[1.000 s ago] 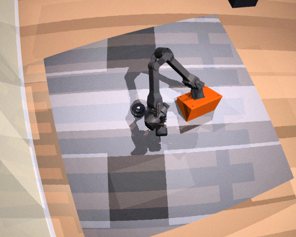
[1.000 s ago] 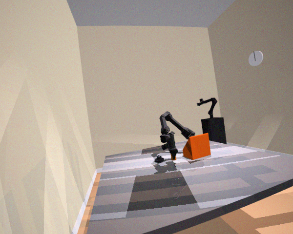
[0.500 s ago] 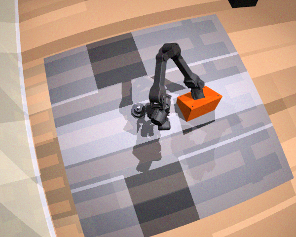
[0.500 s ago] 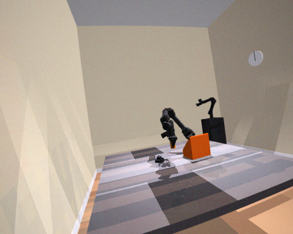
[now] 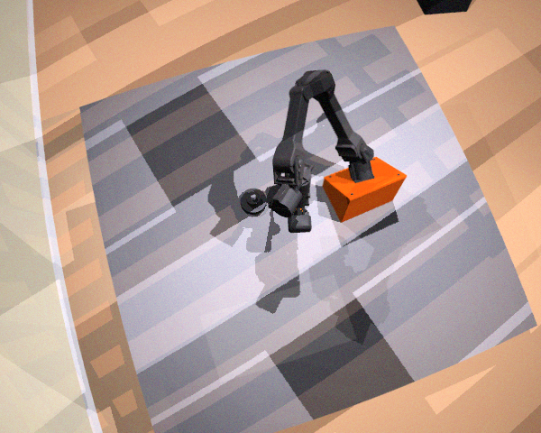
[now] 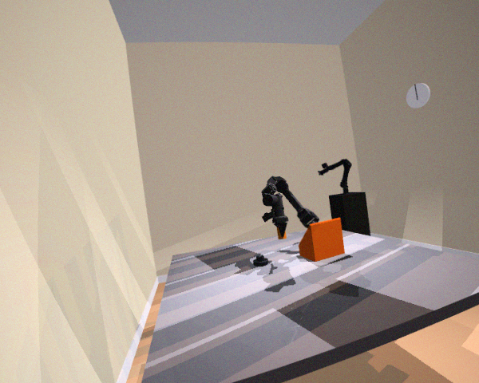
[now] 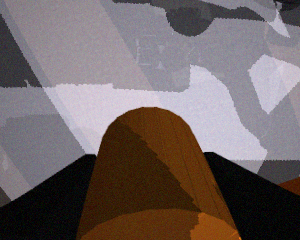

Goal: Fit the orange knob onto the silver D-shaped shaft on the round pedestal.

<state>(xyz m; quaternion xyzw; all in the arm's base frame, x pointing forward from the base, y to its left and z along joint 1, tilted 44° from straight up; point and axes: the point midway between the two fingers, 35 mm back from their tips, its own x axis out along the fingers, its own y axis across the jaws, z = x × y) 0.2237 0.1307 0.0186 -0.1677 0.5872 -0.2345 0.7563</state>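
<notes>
The orange knob is 30 mm above my gripper tip and 10 mm to the right of it. From my gripper tip the other things lie so: dark round pedestal 130 mm to the right, 130 mm below, 100 mm ahead.
</notes>
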